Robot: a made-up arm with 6 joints. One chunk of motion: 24 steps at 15 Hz.
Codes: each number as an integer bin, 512 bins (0 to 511) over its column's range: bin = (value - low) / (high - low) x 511, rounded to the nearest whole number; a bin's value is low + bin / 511 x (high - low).
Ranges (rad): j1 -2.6..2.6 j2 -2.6..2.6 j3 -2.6..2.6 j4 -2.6..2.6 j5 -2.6..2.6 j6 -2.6..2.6
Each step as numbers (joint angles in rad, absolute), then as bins.
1 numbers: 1.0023 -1.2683 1.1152 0.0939 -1.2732 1.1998
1 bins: 354 131 365 265 130 373
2 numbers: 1.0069 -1.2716 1.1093 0.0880 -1.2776 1.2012
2 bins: 354 131 365 264 130 374
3 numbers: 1.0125 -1.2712 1.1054 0.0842 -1.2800 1.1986
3 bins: 355 131 364 264 130 373
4 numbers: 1.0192 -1.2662 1.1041 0.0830 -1.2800 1.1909
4 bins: 356 131 364 264 130 373
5 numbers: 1.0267 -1.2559 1.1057 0.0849 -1.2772 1.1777
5 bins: 356 132 364 264 130 371
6 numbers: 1.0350 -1.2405 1.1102 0.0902 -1.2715 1.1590
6 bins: 357 134 365 264 131 369
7 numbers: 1.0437 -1.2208 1.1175 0.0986 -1.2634 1.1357
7 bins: 358 136 365 265 131 367
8 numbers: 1.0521 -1.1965 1.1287 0.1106 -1.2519 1.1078
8 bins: 359 138 366 266 132 364
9 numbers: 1.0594 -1.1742 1.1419 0.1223 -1.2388 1.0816
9 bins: 360 140 368 268 134 362
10 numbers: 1.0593 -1.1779 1.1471 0.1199 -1.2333 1.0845
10 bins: 360 140 368 267 134 362
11 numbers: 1.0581 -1.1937 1.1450 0.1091 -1.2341 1.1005
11 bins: 359 138 368 266 134 364
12 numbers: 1.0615 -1.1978 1.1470 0.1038 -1.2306 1.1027
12 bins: 360 138 368 266 135 364
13 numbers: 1.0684 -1.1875 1.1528 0.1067 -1.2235 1.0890
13 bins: 360 139 369 266 135 363
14 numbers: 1.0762 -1.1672 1.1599 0.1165 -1.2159 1.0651
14 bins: 361 141 369 267 136 360
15 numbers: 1.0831 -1.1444 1.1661 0.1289 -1.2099 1.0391
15 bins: 362 143 370 268 137 358
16 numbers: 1.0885 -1.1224 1.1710 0.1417 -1.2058 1.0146
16 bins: 362 145 371 269 137 355
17 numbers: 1.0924 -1.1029 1.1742 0.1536 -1.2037 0.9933
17 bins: 363 147 371 271 137 353
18 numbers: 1.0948 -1.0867 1.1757 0.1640 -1.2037 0.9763
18 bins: 363 149 371 272 137 351
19 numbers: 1.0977 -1.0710 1.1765 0.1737 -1.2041 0.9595
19 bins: 363 150 371 273 137 350
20 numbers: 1.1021 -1.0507 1.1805 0.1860 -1.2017 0.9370
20 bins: 364 152 372 274 137 348
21 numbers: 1.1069 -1.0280 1.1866 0.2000 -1.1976 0.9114
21 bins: 364 154 372 275 138 345
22 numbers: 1.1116 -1.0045 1.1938 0.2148 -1.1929 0.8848
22 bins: 365 157 373 277 138 342
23 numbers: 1.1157 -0.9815 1.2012 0.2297 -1.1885 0.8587
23 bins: 365 159 374 278 139 340
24 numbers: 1.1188 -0.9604 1.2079 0.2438 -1.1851 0.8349
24 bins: 365 161 374 279 139 338
